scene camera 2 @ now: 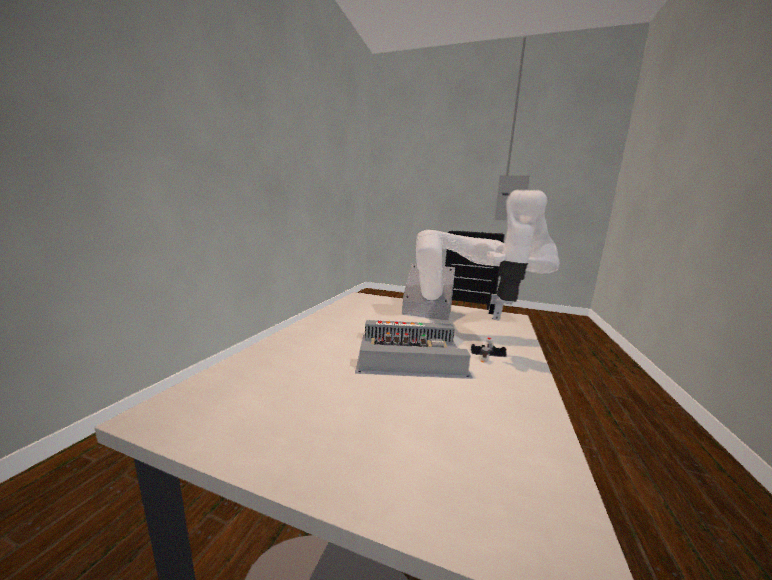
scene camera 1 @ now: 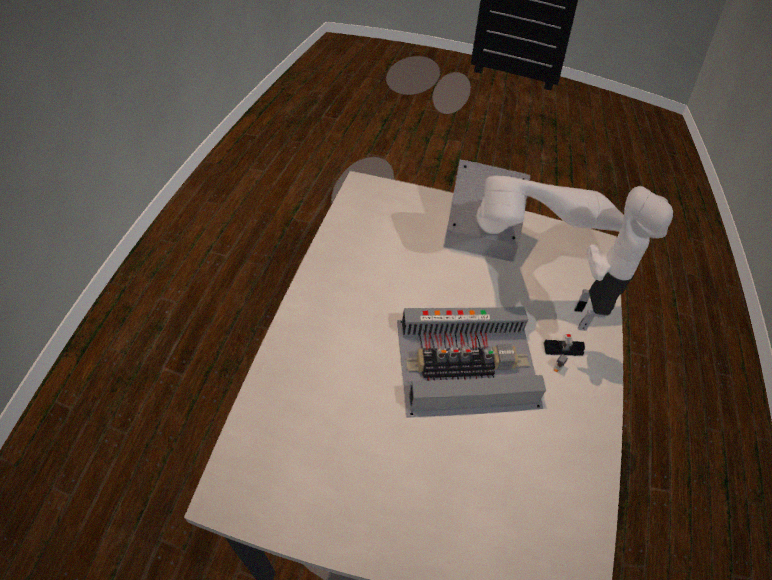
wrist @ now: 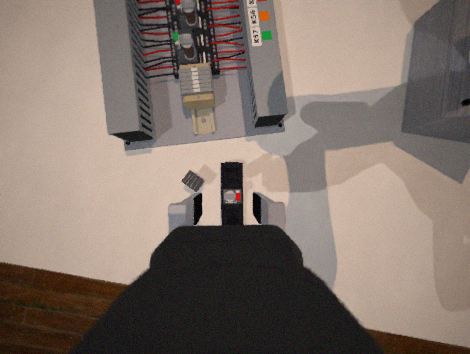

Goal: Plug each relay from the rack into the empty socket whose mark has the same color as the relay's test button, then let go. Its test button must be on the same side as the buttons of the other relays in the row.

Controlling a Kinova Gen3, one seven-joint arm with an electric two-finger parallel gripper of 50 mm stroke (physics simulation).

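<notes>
A black rack (wrist: pixel 231 172) is there for me to see, and that same wrist view includes my gripper (wrist: pixel 227 203). I find my gripper (scene camera 1: pixel 579 319) in scene camera 1 too, while scene camera 2 also shows the gripper (scene camera 2: pixel 493 317).
</notes>
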